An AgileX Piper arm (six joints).
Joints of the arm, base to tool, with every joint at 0 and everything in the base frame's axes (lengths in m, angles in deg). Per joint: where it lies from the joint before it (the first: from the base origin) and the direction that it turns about. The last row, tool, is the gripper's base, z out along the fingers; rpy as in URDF.
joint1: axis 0 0 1 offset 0 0 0.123
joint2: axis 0 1 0 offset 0 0 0
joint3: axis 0 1 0 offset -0.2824 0 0.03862
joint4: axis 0.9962 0 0.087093 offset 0.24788 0 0.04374
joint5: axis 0 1 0 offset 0 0 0
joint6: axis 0.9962 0 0.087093 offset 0.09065 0 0.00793
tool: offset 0 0 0 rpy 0 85 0
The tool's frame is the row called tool.
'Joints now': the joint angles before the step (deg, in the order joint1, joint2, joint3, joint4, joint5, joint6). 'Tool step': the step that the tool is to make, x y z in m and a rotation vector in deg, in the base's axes. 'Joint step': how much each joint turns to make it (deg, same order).
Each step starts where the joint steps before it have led.
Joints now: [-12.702, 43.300, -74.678, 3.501, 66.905, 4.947]
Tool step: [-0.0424, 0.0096, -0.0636, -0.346, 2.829, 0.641]
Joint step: [0.032, -14.194, 16.937, 0.011, 0.005, -1.141]
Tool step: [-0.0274, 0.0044, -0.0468, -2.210, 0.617, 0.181]
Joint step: [-0.040, -10.824, 11.005, -1.169, 0.010, -1.578]
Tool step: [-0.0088, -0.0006, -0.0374, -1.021, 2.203, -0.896]
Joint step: [0.017, -6.137, 8.069, -1.728, -0.006, -0.028]
